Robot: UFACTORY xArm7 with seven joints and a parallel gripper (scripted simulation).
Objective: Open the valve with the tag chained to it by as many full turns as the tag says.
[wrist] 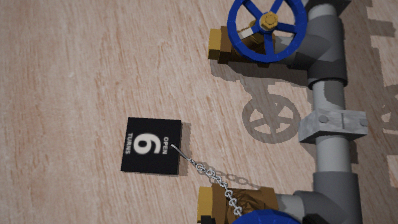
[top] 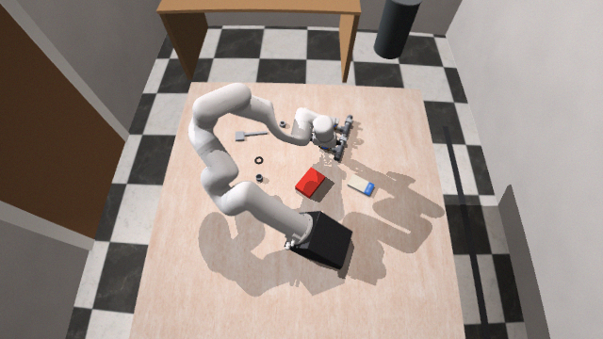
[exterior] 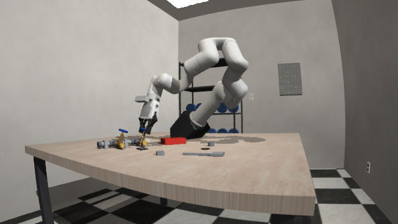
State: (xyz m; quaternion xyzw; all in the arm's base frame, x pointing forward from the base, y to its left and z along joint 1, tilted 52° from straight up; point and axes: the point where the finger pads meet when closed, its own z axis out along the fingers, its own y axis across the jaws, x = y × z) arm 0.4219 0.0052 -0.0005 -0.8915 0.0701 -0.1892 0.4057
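My hand is 70 mm short of the black tag, 60 mm to the right of it and 80 mm above it. Also, from my hand: red block (170 mm behind, 20 mm to the left, 70 mm below); then white box (120 mm behind, 200 mm to the right, 80 mm below); then grey flat tool (390 mm to the left, 80 mm below).
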